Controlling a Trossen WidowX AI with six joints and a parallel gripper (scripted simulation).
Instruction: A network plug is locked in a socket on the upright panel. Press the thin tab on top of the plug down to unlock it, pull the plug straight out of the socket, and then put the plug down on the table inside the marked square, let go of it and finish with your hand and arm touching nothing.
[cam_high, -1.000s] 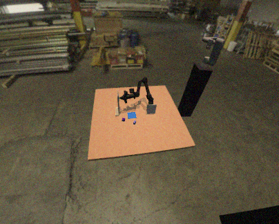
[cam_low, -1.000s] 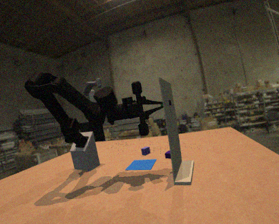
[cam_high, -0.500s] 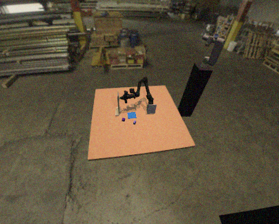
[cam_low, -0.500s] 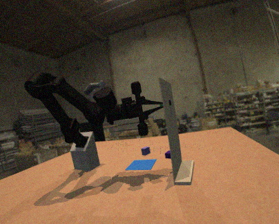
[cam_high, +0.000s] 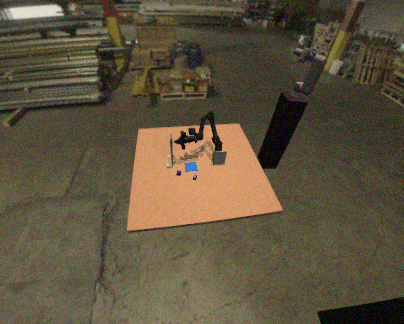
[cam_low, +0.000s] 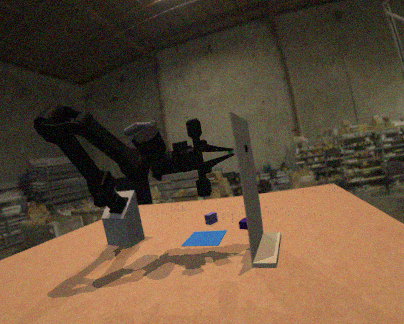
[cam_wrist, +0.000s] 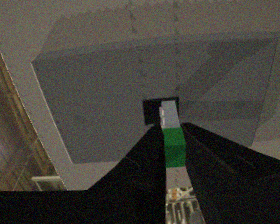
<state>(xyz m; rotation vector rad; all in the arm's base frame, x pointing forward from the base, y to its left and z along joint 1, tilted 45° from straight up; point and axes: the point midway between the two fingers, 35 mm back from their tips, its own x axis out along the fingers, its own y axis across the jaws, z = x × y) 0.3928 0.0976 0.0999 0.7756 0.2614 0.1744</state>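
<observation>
My gripper tip is now 160 mm past the blue marked square, 70 mm to the right of it and 260 mm above it. Also, from my gripper tip: green network plug (right at my gripper tip); grey upright panel (40 mm ahead, 100 mm below).
</observation>
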